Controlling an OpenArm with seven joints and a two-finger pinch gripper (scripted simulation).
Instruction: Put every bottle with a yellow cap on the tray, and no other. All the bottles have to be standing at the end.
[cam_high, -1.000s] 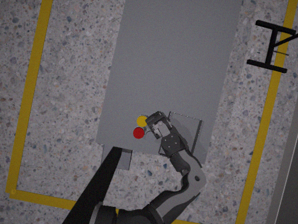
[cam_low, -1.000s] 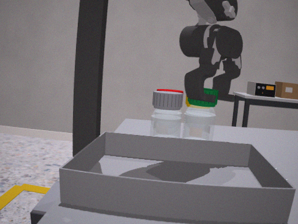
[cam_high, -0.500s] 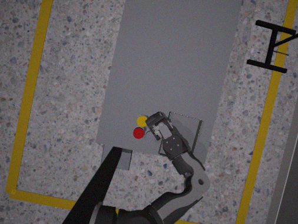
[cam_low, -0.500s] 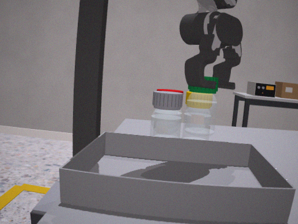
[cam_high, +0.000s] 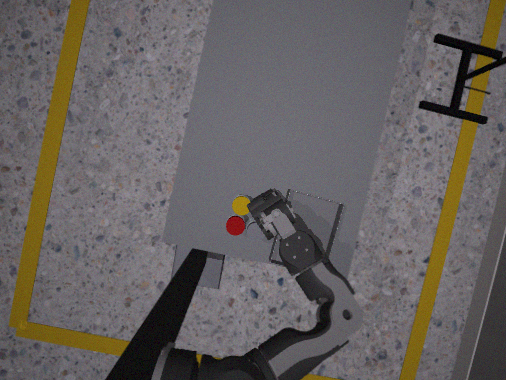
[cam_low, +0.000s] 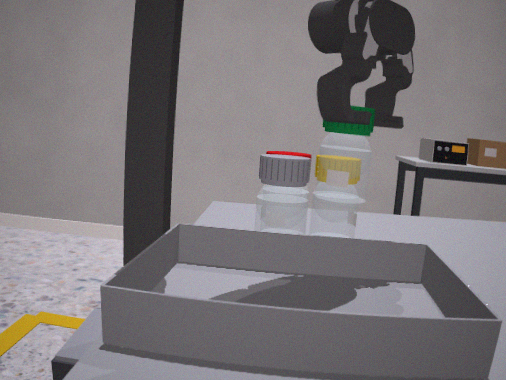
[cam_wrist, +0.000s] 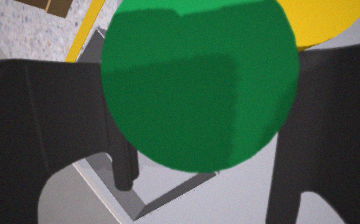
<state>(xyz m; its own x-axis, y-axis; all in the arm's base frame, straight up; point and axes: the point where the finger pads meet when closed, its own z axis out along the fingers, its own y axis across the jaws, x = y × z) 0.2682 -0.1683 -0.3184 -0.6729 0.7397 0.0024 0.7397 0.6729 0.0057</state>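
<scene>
The green-capped bottle lies 50 mm below my hand, 20 mm to the left of it and 20 mm behind it. From my hand the other things lie so: yellow-capped bottle 100 mm below, 80 mm to the left, 10 mm behind; then grey-capped bottle 100 mm below, 80 mm behind, 20 mm to the left; then red-capped bottle 100 mm below, 80 mm to the left, 70 mm behind.
</scene>
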